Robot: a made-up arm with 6 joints.
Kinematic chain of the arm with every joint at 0, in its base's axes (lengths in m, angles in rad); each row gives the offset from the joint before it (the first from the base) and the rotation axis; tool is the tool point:
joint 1: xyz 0 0 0.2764 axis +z
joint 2: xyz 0 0 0 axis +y
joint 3: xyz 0 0 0.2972 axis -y
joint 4: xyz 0 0 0 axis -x
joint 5: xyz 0.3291 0 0 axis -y
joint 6: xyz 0 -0.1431 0 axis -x
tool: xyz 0 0 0
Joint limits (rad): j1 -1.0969..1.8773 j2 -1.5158..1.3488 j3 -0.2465..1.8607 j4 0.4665..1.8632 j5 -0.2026..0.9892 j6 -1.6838..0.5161
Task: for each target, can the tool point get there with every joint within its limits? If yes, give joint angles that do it. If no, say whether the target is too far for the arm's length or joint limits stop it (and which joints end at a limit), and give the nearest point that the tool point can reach.
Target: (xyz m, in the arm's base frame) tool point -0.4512 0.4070 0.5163
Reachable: yes | joints -0.7595 -1.2932 0.9827 1.4621 0.0306 -1.4208
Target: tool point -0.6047 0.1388 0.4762
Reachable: yes | joints -0.2574 -1.1380 1.3857 1.4329 0.2661 0.2263
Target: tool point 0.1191 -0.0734 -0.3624
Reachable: no: joint limits stop it (at a limit: joint 2, joint 3, joint 4) | nearest point 0.3142 -0.1936 0.0113 | short by 0.438 m
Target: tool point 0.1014 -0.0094 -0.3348
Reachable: no: joint limits stop it (at a limit: joint 2, joint 3, joint 4) | nearest point 0.3674 -0.0341 0.0113 | short by 0.437 m
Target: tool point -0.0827 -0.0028 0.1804
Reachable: no: joint limits stop it (at a limit: joint 1, joint 2, joint 3, joint 4) | nearest point 0.0174 0.3686 0.0113 | short by 0.420 m
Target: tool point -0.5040 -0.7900 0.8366
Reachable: no: too far | nearest point -0.3029 -0.4747 0.6130 | short by 0.436 m
